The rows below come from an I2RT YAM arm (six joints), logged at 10 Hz.
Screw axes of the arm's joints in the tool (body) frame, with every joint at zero. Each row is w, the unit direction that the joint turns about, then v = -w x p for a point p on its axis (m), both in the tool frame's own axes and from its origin. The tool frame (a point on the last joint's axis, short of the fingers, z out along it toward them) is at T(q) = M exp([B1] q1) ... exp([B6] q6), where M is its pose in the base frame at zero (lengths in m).
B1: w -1 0 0 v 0 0.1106 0
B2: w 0 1 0 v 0.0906 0 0.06
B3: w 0 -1 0 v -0.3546 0 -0.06
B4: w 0 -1 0 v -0.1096 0 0
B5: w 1 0 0 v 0 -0.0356 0
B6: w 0 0 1 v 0 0 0
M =
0 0 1 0.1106
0 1 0 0
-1 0 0 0.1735
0 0 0 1
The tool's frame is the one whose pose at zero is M.
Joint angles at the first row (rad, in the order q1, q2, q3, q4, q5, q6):
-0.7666, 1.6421, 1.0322, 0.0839, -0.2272, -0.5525
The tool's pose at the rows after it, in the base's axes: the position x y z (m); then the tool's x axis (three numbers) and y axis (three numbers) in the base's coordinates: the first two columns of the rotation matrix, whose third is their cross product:
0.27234 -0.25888 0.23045 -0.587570 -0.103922 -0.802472 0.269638 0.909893 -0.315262
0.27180 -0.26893 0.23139 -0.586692 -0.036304 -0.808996 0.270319 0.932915 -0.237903
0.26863 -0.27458 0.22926 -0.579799 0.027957 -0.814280 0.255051 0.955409 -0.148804
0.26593 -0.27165 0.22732 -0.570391 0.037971 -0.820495 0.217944 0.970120 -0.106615
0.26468 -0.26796 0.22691 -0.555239 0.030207 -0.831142 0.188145 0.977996 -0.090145
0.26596 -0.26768 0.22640 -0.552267 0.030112 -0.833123 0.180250 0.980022 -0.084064
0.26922 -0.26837 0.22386 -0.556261 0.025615 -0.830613 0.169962 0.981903 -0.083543
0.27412 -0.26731 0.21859 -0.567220 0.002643 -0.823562 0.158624 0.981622 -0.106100
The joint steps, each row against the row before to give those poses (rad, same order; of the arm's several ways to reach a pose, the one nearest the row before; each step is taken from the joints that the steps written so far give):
-0.0176, 0.0319, 0.0417, -0.0352, -0.0301, 0.0229
-0.0243, 0.0294, 0.0544, -0.0733, -0.0523, 0.0383
-0.0225, 0.0181, 0.0281, -0.0598, -0.0730, 0.0343
-0.0050, -0.0066, -0.0107, -0.0166, -0.0585, 0.0015
0.0007, -0.0107, -0.0166, 0.0090, -0.0393, -0.0017
0.0023, 0.0039, 0.0021, 0.0009, -0.0089, 0.0016
0.0049, 0.0144, 0.0083, -0.0005, -0.0026, -0.0058
0.0127, 0.0164, -0.0013, 0.0151, 0.0167, -0.0192

